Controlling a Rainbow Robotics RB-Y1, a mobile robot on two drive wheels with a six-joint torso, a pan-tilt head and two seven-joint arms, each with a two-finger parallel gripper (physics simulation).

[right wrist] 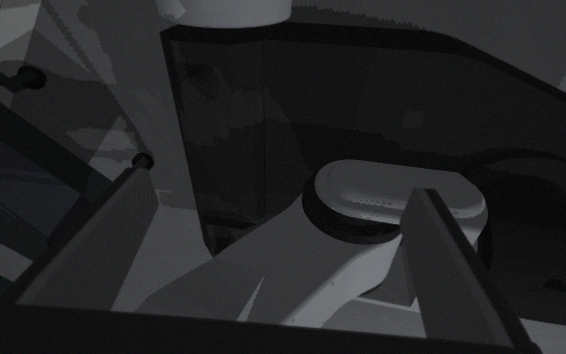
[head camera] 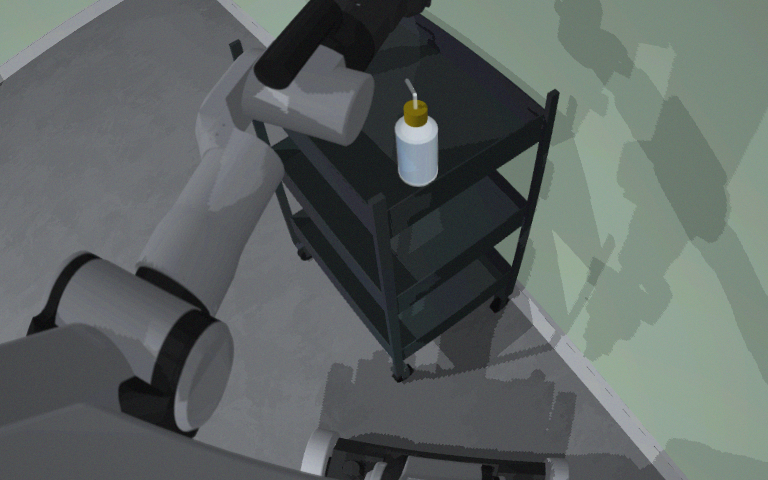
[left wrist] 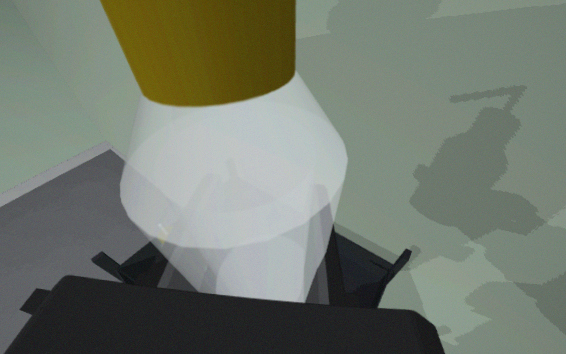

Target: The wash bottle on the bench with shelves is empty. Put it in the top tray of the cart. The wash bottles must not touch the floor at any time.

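Places are measured from the robot's base along level axes (x ahead, y left, z up), in centimetres.
Pixels of known places: left gripper, between the fingertips: (left wrist: 265, 191); right gripper, between the fingertips: (right wrist: 278, 195).
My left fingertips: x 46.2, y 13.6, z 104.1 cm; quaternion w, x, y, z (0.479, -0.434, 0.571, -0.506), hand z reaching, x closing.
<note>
Behind a point stands the place of what it marks.
A large translucent wash bottle with a yellow cap (left wrist: 232, 160) is upright between the fingers of my left gripper (left wrist: 265, 240) {x 46.1, y 13.7, z 104.1 cm}, which is shut on it. In the head view the left gripper's fingers and this bottle are cut off by the top edge. The black three-tier cart (head camera: 384, 243) {x 27.7, y 13.7, z 67.8 cm} (left wrist: 400, 262) {x 51.6, y -7.5, z 76.3 cm} stands below and beyond the gripper. A wash bottle with pale blue contents (head camera: 417, 152) {x 38.8, y 11.0, z 74.5 cm} stands upright in its top tray (head camera: 472, 169) {x 40.5, y 3.3, z 70.2 cm}, near the front corner. A small yellow cap (left wrist: 164, 233) shows faintly through the held bottle. My right gripper (right wrist: 278, 195) {x -16.7, y -25.1, z 50.9 cm} is open and empty. The bench does not show.
My left arm (head camera: 215, 220) {x 5.3, y 18.3, z 108.0 cm} reaches over the cart's left side and hides part of the top tray. A green wall (head camera: 679, 271) {x 33.2, y -35.0, z 62.6 cm} stands close along the cart's right side. The cart (right wrist: 30, 170) {x 52.5, y 12.5, z 13.3 cm} also shows at the left of the right wrist view. The robot's base (head camera: 441, 466) is at the bottom.
</note>
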